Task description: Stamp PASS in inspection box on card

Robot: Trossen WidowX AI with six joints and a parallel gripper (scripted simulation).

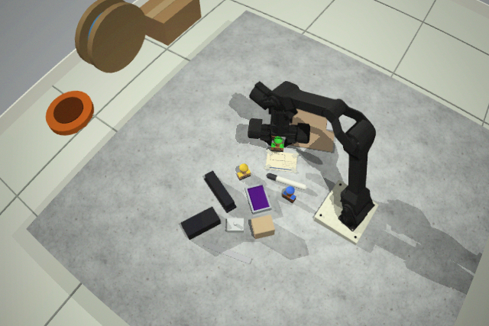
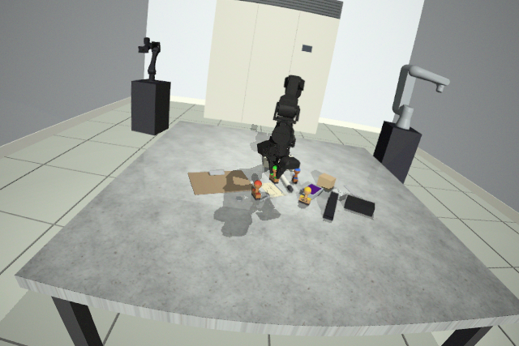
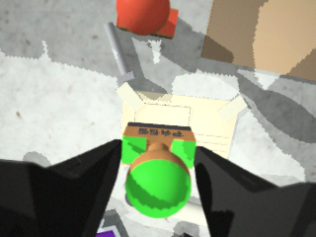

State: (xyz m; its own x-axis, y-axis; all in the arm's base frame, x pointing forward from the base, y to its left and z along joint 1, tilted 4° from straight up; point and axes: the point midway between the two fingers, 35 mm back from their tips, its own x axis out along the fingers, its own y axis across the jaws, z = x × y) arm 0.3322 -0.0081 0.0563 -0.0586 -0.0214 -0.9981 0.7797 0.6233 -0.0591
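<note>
My gripper tip is now 70 mm above the cream card and 20 mm past it. From my gripper tip the other things lie so: white marker (70 mm behind, 60 mm to the left, 60 mm below); red-knobbed stamp (60 mm ahead, 50 mm to the right, 50 mm below); green pass stamp (right at my gripper tip).
</note>
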